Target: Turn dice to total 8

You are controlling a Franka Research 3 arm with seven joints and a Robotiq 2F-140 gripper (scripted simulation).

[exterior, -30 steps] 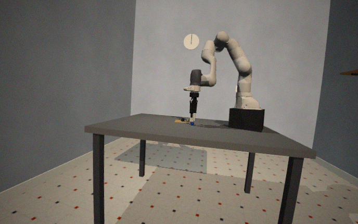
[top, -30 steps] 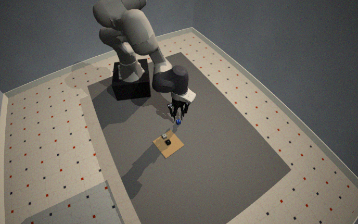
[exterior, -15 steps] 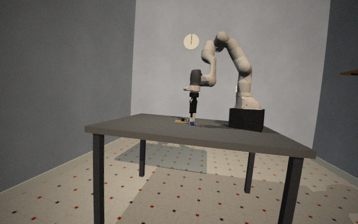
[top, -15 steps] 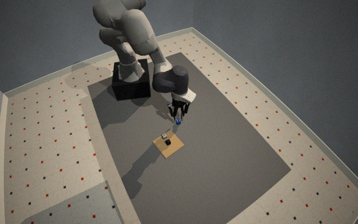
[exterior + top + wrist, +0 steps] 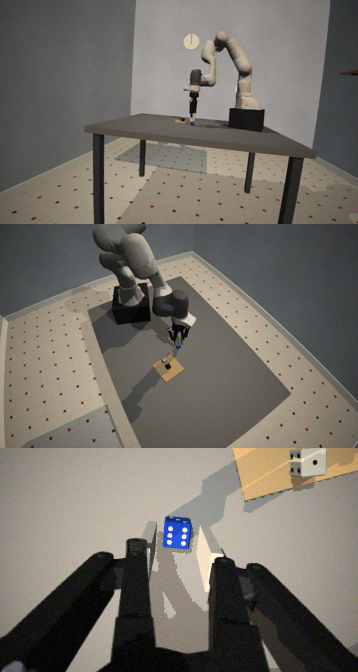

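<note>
Right now my hand is 50 mm above the blue die. From my hand the other things lie so: black die 110 mm ahead, 120 mm to the right, 50 mm below; then white die 60 mm ahead, 120 mm to the right, 50 mm below; then tan mat 110 mm ahead, 120 mm to the right, 60 mm below.
</note>
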